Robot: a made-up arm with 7 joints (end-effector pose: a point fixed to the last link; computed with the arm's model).
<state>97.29 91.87 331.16 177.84 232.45 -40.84 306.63</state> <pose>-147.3 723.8 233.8 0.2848 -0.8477 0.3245 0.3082</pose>
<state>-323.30 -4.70 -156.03 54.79 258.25 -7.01 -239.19</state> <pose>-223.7 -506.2 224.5 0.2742 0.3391 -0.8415 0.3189</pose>
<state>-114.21 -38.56 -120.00 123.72 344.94 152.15 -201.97</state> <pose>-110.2 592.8 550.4 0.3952 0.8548 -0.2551 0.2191</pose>
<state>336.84 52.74 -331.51 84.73 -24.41 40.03 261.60</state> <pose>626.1 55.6 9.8 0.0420 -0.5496 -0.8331 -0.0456</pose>
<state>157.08 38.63 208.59 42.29 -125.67 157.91 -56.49</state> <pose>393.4 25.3 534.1 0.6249 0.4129 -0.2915 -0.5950</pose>
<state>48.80 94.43 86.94 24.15 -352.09 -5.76 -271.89</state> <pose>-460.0 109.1 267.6 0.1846 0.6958 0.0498 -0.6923</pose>
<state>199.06 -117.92 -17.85 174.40 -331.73 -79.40 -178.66</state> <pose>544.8 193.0 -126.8 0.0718 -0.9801 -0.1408 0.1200</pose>
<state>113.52 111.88 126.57 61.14 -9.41 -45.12 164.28</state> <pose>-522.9 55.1 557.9 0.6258 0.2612 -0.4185 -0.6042</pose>
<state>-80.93 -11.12 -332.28 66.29 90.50 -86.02 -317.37</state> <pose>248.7 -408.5 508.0 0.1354 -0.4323 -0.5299 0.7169</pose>
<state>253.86 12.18 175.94 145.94 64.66 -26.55 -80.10</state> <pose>89.5 33.3 1050.6 0.4105 -0.2083 0.0950 -0.8826</pose>
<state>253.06 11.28 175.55 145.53 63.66 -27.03 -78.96</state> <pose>95.4 45.3 1048.9 0.3995 -0.2124 0.0947 -0.8867</pose>
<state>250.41 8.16 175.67 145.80 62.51 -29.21 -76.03</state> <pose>109.2 75.5 1042.8 0.3841 -0.2236 0.1041 -0.8897</pose>
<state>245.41 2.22 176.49 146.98 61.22 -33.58 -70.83</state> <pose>139.2 124.9 1027.4 0.3626 -0.2409 0.1287 -0.8910</pose>
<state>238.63 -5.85 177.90 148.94 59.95 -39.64 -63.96</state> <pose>191.2 179.4 998.1 0.3354 -0.2574 0.1701 -0.8901</pose>
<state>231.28 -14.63 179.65 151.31 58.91 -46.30 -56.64</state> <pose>259.7 220.5 956.2 0.3052 -0.2659 0.2224 -0.8870</pose>
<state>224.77 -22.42 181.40 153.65 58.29 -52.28 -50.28</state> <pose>326.8 239.0 911.3 0.2773 -0.2643 0.2744 -0.8820</pose>
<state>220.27 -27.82 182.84 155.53 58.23 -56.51 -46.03</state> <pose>374.0 240.9 876.9 0.2582 -0.2584 0.3147 -0.8761</pose>
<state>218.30 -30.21 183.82 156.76 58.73 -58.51 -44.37</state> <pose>393.1 237.9 862.1 0.2529 -0.2551 0.3375 -0.8701</pose>
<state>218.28 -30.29 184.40 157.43 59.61 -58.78 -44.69</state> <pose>390.6 235.8 863.7 0.2590 -0.2569 0.3457 -0.8645</pose>
